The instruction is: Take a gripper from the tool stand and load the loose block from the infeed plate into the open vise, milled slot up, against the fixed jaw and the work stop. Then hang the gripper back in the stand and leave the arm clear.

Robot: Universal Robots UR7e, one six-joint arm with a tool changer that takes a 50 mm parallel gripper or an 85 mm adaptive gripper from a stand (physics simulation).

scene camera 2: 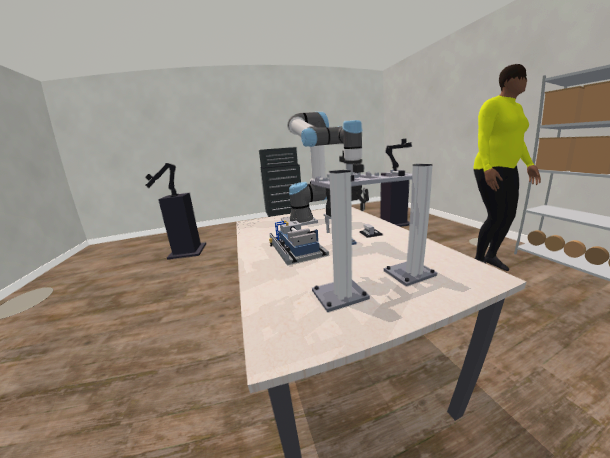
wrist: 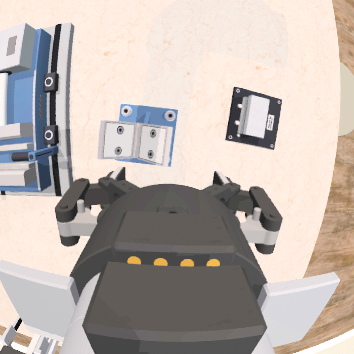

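Where they show: arm's base, origin of the base link: [scene camera 2: 301, 219].
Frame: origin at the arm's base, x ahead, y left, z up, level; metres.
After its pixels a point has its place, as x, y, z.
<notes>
My gripper [wrist: 169, 176], the adaptive one, is on the arm; its fingers stand wide apart with no thing between them. It is above the table, and in the scene view it is mostly hidden behind the stand. The loose light grey block [wrist: 256, 117] @[0.383, 0.292, 0.029] [scene camera 2: 369, 229] @[0.412, 0.283, 0.019] lies on the black infeed plate [wrist: 274, 138] @[0.405, 0.350, -0.009] [scene camera 2: 371, 234] @[0.422, 0.289, -0.005], ahead and to the right of the fingers in the wrist view. I cannot tell which way its slot faces. The blue and grey vise [wrist: 22, 95] @[0.406, -0.064, 0.042] [scene camera 2: 303, 244] @[0.549, -0.080, 0.044] is at the left edge of the wrist view, partly cut off. The tool stand [scene camera 2: 341, 235] @[0.892, -0.028, 0.194] rises in the foreground.
A blue bracket [wrist: 174, 142] @[0.445, 0.181, -0.007] with two light grey angled plates stands between vise and infeed plate. Dark pedestals [scene camera 2: 180, 225] [scene camera 2: 394, 202] carry small black arms. A dark cabinet [scene camera 2: 281, 182] stands behind the table. A person [scene camera 2: 502, 132] stands right of the table beside shelving [scene camera 2: 540, 115].
</notes>
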